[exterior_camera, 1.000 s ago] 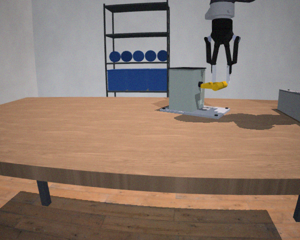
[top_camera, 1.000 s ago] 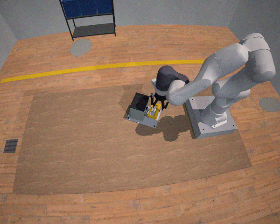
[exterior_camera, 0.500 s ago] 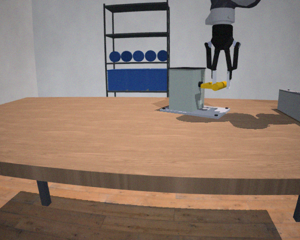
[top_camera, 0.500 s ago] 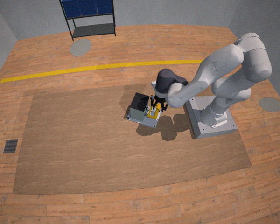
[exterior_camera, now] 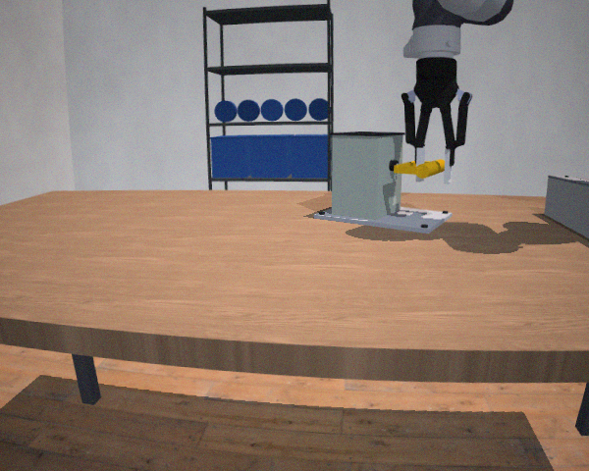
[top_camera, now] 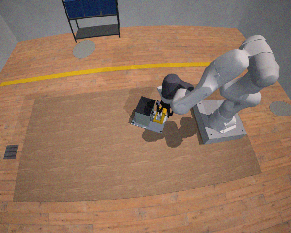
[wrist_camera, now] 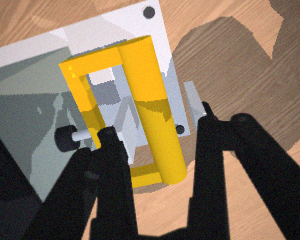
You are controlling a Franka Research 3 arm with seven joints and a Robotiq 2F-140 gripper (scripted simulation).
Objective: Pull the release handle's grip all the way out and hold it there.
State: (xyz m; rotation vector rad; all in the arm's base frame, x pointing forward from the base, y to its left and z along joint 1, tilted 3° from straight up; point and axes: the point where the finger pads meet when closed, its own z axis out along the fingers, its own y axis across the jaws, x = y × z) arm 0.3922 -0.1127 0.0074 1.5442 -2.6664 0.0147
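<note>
Now: the grey baseplate 11 cm below my hand, 9 cm ahead of it and 5 cm to the right of it.
</note>
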